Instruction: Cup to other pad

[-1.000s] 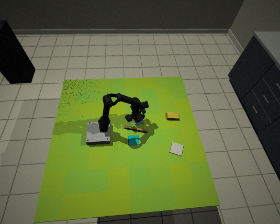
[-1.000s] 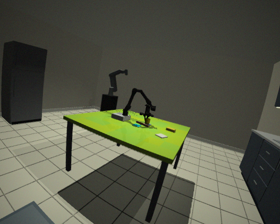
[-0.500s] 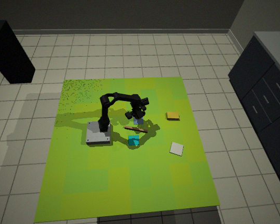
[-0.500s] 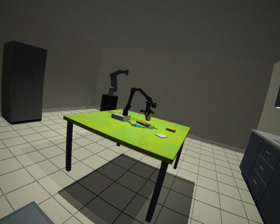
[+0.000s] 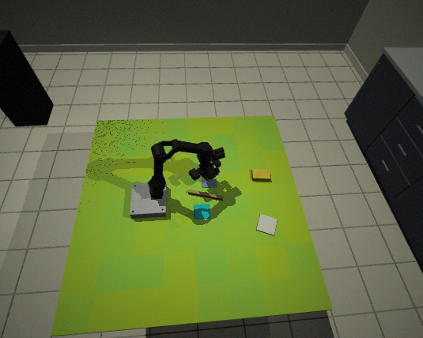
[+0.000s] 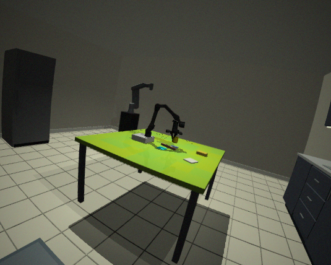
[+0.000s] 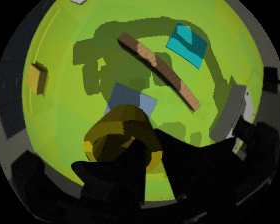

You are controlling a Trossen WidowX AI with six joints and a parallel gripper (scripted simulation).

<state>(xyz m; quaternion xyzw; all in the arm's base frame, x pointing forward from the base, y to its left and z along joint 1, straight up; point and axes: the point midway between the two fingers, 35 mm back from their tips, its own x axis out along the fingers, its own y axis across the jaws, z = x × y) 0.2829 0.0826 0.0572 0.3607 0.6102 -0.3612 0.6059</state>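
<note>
Right now my gripper tip is 19 cm to the left of the cyan pad, 9 cm above it and 3 cm past it. From my gripper tip the other things lie so: blue-grey pad (9 cm below, 3 cm ahead, 1 cm to the left); then brown stick (9 cm to the right, 8 cm below); then brown-yellow cup (2 cm ahead, 1 cm to the left).
</note>
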